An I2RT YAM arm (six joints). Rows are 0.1 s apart.
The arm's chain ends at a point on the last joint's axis. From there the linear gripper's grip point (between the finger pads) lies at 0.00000 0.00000 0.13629 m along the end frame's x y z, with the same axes.
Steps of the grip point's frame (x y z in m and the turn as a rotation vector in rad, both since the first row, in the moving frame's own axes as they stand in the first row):
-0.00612, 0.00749, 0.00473, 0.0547, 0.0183, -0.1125
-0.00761, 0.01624, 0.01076, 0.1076, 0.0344, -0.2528
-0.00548, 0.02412, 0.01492, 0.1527, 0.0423, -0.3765
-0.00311, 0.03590, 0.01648, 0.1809, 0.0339, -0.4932
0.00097, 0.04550, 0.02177, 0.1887, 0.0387, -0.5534
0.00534, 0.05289, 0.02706, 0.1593, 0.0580, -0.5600
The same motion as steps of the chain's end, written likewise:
-0.00819, 0.01507, 0.00496, 0.0547, 0.0183, -0.1125
-0.01040, 0.03131, 0.01162, 0.1076, 0.0344, -0.2528
-0.00722, 0.04543, 0.01661, 0.1527, 0.0423, -0.3765
-0.00158, 0.06055, 0.01874, 0.1809, 0.0339, -0.4932
0.00291, 0.07119, 0.02423, 0.1887, 0.0387, -0.5534
0.00379, 0.07553, 0.02896, 0.1593, 0.0580, -0.5600

